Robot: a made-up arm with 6 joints.
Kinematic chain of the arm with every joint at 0, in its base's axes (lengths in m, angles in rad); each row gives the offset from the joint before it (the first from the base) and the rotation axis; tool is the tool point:
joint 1: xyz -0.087 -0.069 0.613 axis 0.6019 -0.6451 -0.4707
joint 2: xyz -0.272 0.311 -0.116 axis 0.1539 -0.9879 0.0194
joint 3: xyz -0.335 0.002 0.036 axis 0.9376 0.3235 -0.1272
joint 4: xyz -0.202 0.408 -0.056 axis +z
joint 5: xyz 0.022 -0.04 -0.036 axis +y
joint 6: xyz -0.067 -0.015 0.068 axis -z
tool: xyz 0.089 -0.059 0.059
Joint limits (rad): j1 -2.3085..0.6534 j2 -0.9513..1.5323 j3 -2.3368..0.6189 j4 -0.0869..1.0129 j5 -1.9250..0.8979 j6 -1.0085..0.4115
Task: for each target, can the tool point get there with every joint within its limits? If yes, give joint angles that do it. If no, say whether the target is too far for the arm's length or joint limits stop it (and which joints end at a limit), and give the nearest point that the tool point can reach.
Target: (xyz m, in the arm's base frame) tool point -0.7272 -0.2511 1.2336
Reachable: yes | joints -1.5684 -0.4203 -1.5934 0.1603 -0.3819 -0.6296
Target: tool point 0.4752 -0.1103 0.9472
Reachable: no: joint limits stop it (at a limit: joint 1, joint 3, joint 4, joint 5, joint 6) | nearest point 0.1106 -0.0580 1.3069 | short by 0.515 m
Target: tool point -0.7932 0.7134 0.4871
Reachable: yes | joints 0.2240 -0.0364 -0.2206 0.5189 -0.4446 -0.7899
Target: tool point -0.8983 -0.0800 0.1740
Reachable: yes | joints -0.6616 0.4988 -1.3761 0.1150 -0.1904 -0.8884
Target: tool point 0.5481 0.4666 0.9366
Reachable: no: joint limits stop it (at a limit: joint 1, joint 2, joint 4, joint 5) | nearest point 0.3582 0.5046 0.5118 | short by 0.467 m
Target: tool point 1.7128 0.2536 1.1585
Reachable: no: too far | nearest point 0.3936 0.4349 0.4797 | short by 1.495 m
